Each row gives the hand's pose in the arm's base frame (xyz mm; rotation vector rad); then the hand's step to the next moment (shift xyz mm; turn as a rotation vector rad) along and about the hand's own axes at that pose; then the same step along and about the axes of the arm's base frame.
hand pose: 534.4 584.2 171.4 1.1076 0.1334 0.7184
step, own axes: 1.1 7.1 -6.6 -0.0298 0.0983 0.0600
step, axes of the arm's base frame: -5.3 7.5 3.3 -0.0419 -0.0392 0.1042
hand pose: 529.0 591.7 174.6 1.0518 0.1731 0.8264
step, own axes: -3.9 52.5 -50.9 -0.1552 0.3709 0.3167
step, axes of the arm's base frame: -55.3 45.2 16.1 -0.1429 -0.2399 0.4289
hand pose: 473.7 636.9 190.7 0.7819 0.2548 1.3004
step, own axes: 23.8 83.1 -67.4 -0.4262 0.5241 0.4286
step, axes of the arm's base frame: -95.9 52.0 10.7 -0.2712 -0.5236 0.5407
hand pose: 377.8 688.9 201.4 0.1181 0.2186 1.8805
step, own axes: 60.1 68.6 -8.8 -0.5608 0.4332 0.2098
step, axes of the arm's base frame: -84.4 35.4 4.1 -0.1860 -0.6439 0.3115
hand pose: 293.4 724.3 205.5 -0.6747 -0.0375 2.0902
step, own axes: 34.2 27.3 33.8 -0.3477 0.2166 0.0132
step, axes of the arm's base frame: -51.9 18.2 5.9 -0.0198 -0.3949 0.1081
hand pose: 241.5 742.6 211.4 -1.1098 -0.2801 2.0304
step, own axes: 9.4 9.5 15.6 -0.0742 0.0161 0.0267
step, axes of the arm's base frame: -20.2 3.2 -1.5 -0.0069 -0.0602 0.0529
